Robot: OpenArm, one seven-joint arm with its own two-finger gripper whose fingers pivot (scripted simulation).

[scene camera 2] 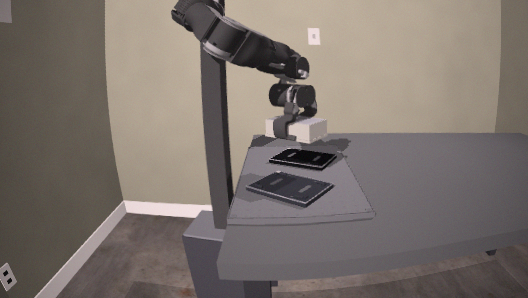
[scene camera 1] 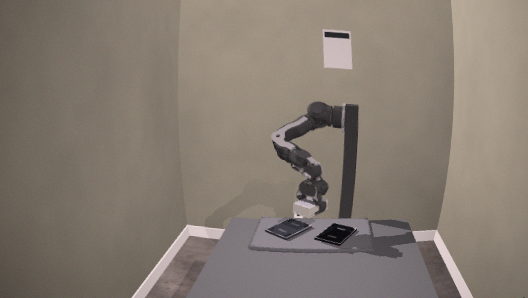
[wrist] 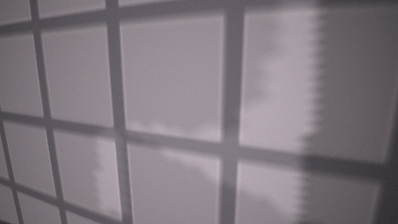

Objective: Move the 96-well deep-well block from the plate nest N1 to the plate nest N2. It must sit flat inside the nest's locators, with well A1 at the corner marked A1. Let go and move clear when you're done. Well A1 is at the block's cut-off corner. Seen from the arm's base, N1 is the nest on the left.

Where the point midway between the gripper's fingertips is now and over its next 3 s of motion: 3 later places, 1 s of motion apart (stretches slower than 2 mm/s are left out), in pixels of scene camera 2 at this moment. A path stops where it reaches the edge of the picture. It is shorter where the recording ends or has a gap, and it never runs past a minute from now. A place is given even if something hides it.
My gripper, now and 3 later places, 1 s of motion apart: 296,135; 290,144; 287,161; 289,178
